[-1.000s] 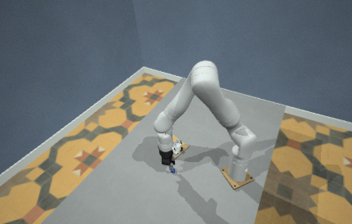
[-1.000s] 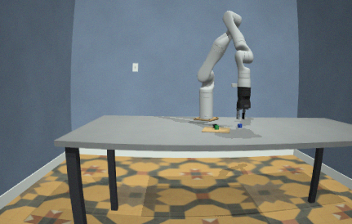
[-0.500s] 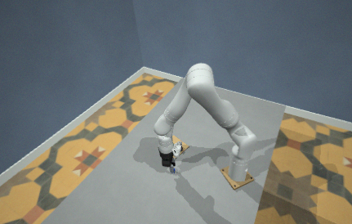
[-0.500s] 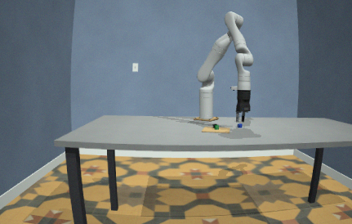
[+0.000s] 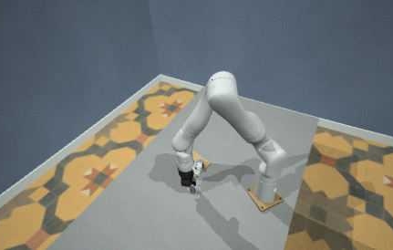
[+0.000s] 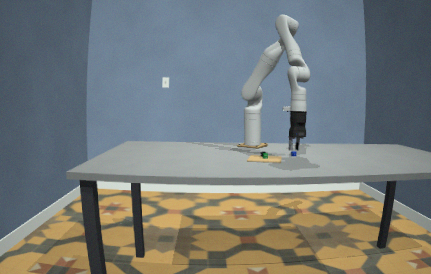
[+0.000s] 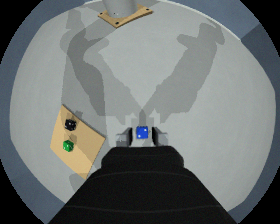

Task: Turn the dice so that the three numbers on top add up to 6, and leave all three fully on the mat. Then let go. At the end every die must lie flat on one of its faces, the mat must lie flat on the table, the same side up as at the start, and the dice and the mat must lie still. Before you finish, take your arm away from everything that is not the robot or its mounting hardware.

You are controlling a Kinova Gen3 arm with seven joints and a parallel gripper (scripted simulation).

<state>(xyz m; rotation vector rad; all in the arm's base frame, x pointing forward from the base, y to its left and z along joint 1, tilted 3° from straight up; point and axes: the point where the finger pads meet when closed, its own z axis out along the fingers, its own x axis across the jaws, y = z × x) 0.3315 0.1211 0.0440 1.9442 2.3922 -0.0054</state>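
Right now the blue die is 4 cm below my hand. Round my hand: black die: 15 cm to the right, 3 cm below, 2 cm ahead; then green die: 16 cm to the right, 7 cm ahead, 3 cm below; then tan mat: 16 cm to the right, 7 cm ahead, 4 cm below.
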